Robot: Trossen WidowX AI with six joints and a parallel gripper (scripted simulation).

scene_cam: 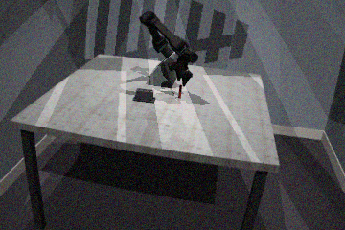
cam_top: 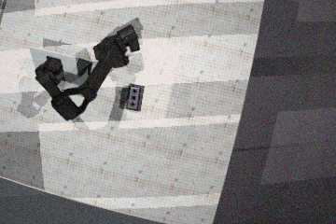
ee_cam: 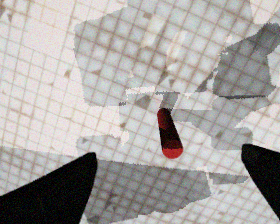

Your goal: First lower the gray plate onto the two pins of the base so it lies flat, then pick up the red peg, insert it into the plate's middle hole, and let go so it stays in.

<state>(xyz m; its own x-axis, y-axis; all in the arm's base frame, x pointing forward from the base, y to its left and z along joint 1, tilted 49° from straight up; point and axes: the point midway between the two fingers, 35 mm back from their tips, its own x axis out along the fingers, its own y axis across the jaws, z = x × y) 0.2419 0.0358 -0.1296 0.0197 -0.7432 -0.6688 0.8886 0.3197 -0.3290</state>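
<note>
The red peg lies 50 mm below my gripper tip. Also, from my gripper tip: base: 190 mm to the right, 100 mm ahead, 80 mm below; then gray plate: 190 mm to the right, 100 mm ahead, 40 mm below.
</note>
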